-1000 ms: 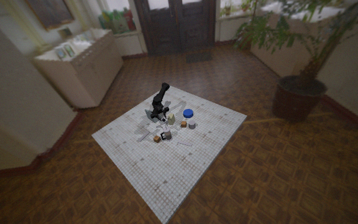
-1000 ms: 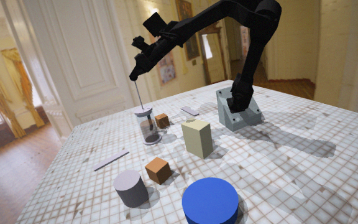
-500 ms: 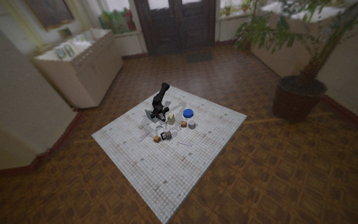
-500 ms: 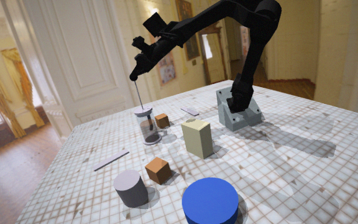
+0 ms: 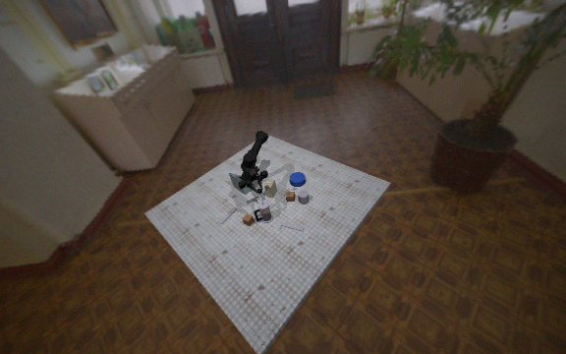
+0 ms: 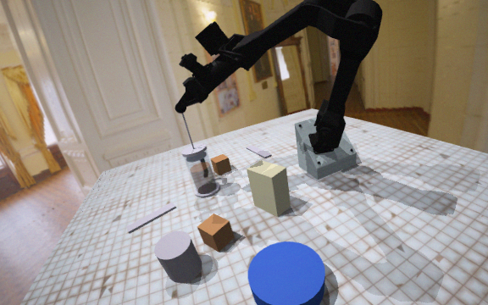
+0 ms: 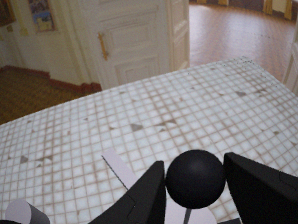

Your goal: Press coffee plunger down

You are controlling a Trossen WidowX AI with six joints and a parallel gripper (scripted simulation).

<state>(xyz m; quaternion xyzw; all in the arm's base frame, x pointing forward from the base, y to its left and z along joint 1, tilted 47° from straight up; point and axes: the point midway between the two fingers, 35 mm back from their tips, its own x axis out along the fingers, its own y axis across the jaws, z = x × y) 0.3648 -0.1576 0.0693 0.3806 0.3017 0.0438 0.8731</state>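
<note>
Right now the coffee press is 14 cm below my gripper tip, 2 cm to the right of it and 1 cm behind it. The rest, counted from my gripper tip: blue disc: 39 cm to the left, 25 cm below, 13 cm behind; grey cylinder: 28 cm to the left, 24 cm below, 5 cm ahead.
</note>
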